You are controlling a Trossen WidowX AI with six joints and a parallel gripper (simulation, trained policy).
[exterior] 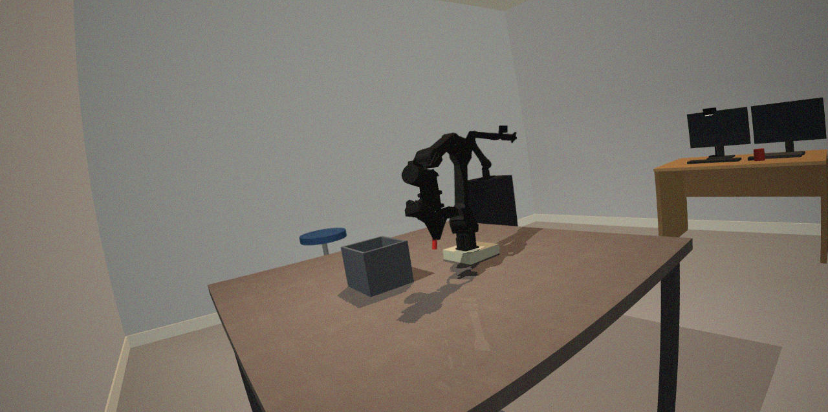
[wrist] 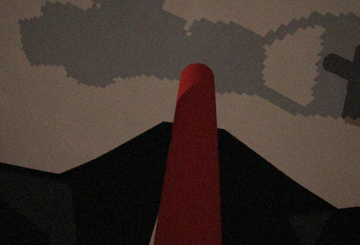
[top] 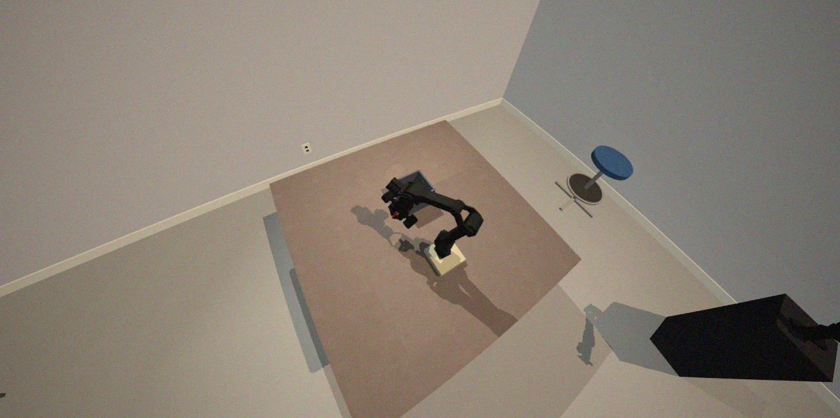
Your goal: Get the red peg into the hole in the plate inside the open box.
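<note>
The plate is 130 mm ahead of my gripper tip, 180 mm to the right of it and 100 mm below it. From my gripper tip the other things lie so: red peg (10 mm to the right, 10 mm above).
</note>
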